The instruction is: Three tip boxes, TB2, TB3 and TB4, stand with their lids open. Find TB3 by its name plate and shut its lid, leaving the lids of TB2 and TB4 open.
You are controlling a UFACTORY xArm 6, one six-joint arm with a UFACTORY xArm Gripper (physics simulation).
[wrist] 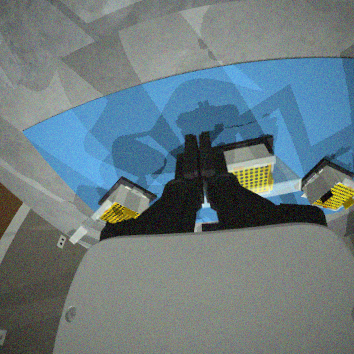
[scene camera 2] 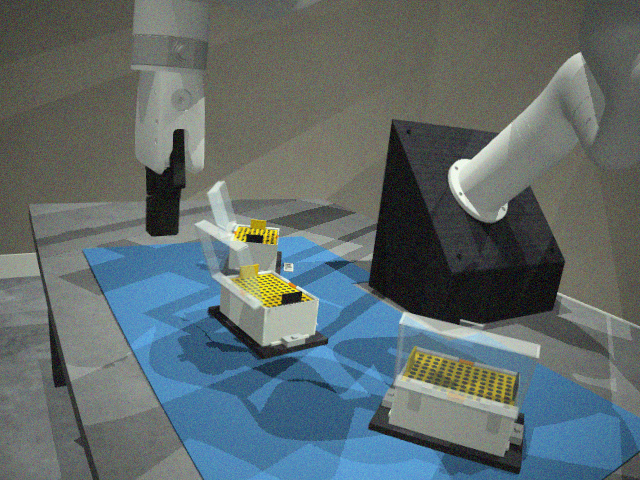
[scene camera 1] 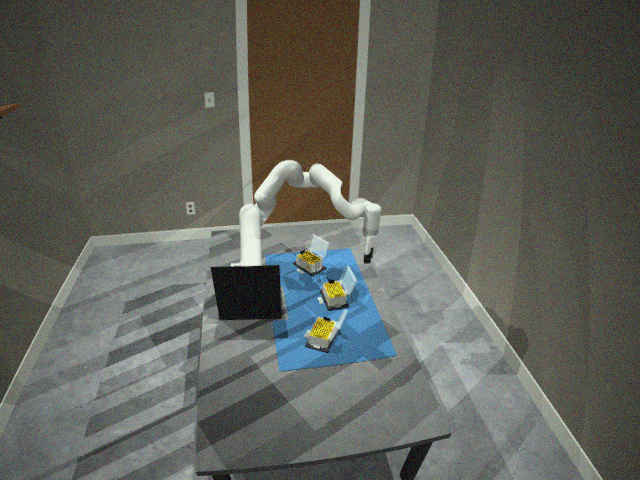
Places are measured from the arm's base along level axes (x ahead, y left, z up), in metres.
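Where they show: gripper, fingertip midpoint: (wrist: 200, 149) (scene camera 2: 162, 233) (scene camera 1: 366, 262); arm's base at its link origin: (scene camera 2: 476, 191) (scene camera 1: 251, 271).
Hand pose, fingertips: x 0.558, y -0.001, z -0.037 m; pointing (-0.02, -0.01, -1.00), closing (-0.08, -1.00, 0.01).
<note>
Things, the pixels of their centre, and the offset from my fingertips. Level surfaces: height alone.
- back box at the middle of its body: (scene camera 2: 462, 373) (wrist: 119, 219) (scene camera 1: 309, 256) dx -0.224, dy +0.252, dz -0.097 m
- front box at the middle of its body: (scene camera 2: 256, 232) (wrist: 337, 199) (scene camera 1: 322, 327) dx -0.299, dy -0.285, dz -0.097 m
- middle lid at the middle of its body: (scene camera 2: 227, 262) (wrist: 244, 177) (scene camera 1: 348, 280) dx -0.106, dy -0.041, dz -0.057 m
- blue mat at its surface level: dz -0.162 m
- grey table at its surface level: dz -0.165 m
Three white tip boxes with yellow racks stand on the mat, their clear lids raised: the back box (scene camera 1: 310, 263) (scene camera 2: 449, 423) (wrist: 120, 212), the middle box (scene camera 1: 334, 298) (scene camera 2: 289, 321) (wrist: 250, 179) and the front box (scene camera 1: 320, 339) (scene camera 2: 253, 256) (wrist: 334, 194), as ordered in scene camera 1. The middle lid (scene camera 1: 349, 280) (scene camera 2: 208, 248) (wrist: 287, 187) leans outward. The name plates are too small to read, so I cannot tell which is TB3. My gripper (scene camera 1: 367, 259) (scene camera 2: 162, 232) (wrist: 200, 149) is shut and empty, fingers down, apart from the boxes on the side of their raised lids.
The blue mat (scene camera 1: 372, 346) (scene camera 2: 129, 289) (wrist: 55, 135) lies on the grey table (scene camera 1: 330, 413). The black arm base block (scene camera 1: 248, 294) (scene camera 2: 413, 232) stands at the mat's opposite side. A small white tag (scene camera 1: 320, 300) (scene camera 2: 288, 267) lies on the mat.
</note>
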